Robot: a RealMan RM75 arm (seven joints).
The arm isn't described. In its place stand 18 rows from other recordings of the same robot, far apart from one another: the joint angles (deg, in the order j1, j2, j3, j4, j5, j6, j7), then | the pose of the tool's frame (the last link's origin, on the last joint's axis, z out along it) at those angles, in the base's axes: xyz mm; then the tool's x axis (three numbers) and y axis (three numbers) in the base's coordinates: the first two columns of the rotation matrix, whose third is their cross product.
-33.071 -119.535 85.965 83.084 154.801 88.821 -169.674 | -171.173 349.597 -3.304 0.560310 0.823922 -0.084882 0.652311 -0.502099 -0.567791
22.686 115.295 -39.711 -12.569 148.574 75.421 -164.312 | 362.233 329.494 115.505 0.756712 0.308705 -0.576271 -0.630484 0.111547 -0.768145
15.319 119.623 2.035 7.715 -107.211 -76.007 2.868 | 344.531 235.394 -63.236 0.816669 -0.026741 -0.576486 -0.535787 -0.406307 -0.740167
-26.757 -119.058 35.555 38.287 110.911 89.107 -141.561 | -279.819 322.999 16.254 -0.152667 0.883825 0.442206 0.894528 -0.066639 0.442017
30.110 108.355 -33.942 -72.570 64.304 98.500 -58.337 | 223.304 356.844 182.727 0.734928 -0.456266 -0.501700 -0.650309 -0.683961 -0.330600
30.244 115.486 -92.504 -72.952 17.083 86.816 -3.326 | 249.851 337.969 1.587 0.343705 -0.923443 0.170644 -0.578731 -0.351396 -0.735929
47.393 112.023 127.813 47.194 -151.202 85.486 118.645 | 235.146 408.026 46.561 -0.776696 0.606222 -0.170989 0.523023 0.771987 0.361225
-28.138 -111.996 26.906 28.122 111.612 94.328 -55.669 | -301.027 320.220 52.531 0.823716 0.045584 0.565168 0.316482 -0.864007 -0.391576
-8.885 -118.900 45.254 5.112 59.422 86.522 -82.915 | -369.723 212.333 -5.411 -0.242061 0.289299 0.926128 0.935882 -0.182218 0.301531
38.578 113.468 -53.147 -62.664 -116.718 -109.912 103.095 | 164.080 341.401 62.101 0.956637 -0.212077 -0.199674 -0.200708 -0.976715 0.075794
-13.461 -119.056 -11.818 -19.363 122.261 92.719 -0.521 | -271.702 216.891 -62.394 0.602411 -0.255977 0.756027 0.580729 -0.509249 -0.635153
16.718 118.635 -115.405 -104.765 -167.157 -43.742 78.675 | 70.378 320.964 -30.016 0.253950 0.661610 0.705537 0.965969 -0.136429 -0.219754
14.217 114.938 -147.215 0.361 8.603 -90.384 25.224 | 342.639 184.284 -52.907 0.758768 -0.136639 -0.636868 -0.451554 -0.815009 -0.363125
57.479 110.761 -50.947 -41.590 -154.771 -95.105 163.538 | 186.498 413.050 42.500 0.210723 -0.975528 0.062785 -0.904501 -0.218935 -0.365985
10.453 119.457 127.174 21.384 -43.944 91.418 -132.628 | 327.360 260.966 59.733 0.395392 0.229493 -0.889381 -0.776762 -0.433229 -0.457115
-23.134 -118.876 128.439 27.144 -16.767 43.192 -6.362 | -267.205 327.312 -102.138 0.860553 0.082655 0.502610 0.453185 -0.574713 -0.681417
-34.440 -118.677 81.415 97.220 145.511 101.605 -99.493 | -117.096 327.601 29.366 0.838427 -0.312271 -0.446684 -0.387723 -0.917739 -0.086177
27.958 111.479 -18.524 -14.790 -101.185 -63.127 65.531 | 372.578 349.614 50.496 0.554752 -0.356208 -0.751908 -0.826961 -0.335525 -0.451174
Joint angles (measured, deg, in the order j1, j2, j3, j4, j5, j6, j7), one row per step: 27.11, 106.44, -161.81, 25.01, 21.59, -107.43, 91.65; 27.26, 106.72, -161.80, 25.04, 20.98, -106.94, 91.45; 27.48, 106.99, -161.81, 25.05, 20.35, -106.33, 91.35; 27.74, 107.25, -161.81, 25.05, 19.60, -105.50, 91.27; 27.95, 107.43, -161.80, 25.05, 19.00, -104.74, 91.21; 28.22, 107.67, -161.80, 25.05, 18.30, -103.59, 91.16; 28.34, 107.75, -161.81, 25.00, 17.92, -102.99, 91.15; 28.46, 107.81, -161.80, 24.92, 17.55, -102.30, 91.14; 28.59, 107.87, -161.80, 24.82, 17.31, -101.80, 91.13; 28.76, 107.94, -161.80, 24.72, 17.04, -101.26, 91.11; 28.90, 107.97, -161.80, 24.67, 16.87, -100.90, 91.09; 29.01, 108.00, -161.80, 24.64, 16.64, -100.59, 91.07; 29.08, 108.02, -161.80, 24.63, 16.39, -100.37, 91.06; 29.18, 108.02, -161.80, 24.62, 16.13, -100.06, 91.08; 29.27, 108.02, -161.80, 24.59, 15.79, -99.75, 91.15; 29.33, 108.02, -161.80, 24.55, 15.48, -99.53, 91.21; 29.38, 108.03, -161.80, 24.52, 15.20, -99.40, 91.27
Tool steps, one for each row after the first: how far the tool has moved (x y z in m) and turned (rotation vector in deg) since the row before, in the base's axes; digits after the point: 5 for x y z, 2 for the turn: 0.00026, 0.00017, -0.00307, -0.44, -0.42, -0.09; 0.00020, 0.00070, -0.00313, -0.47, -0.47, -0.15; 0.00060, 0.00100, -0.00329, -0.51, -0.66, -0.27; 0.00075, 0.00095, -0.00242, -0.35, -0.62, -0.27; 0.00127, 0.00150, -0.00310, -0.35, -0.90, -0.44; 0.00078, 0.00067, -0.00144, -0.21, -0.47, -0.24; 0.00096, 0.00083, -0.00136, -0.15, -0.52, -0.28; 0.00034, 0.00090, -0.00121, -0.11, -0.32, -0.14; 0.00025, 0.00112, -0.00133, -0.13, -0.36, -0.12; 0.00011, 0.00095, -0.00069, -0.06, -0.27, -0.05; 0.00024, 0.00059, -0.00069, -0.12, -0.27, -0.06; 0.00031, 0.00021, -0.00056, -0.16, -0.24, -0.06; 0.00044, 0.00051, -0.00043, -0.14, -0.31, -0.11; 0.00051, 0.00030, -0.00060, -0.24, -0.30, -0.16; 0.00040, 0.00006, -0.00057, -0.24, -0.22, -0.13; 0.00021, -0.00007, -0.00057, -0.24, -0.14, -0.09
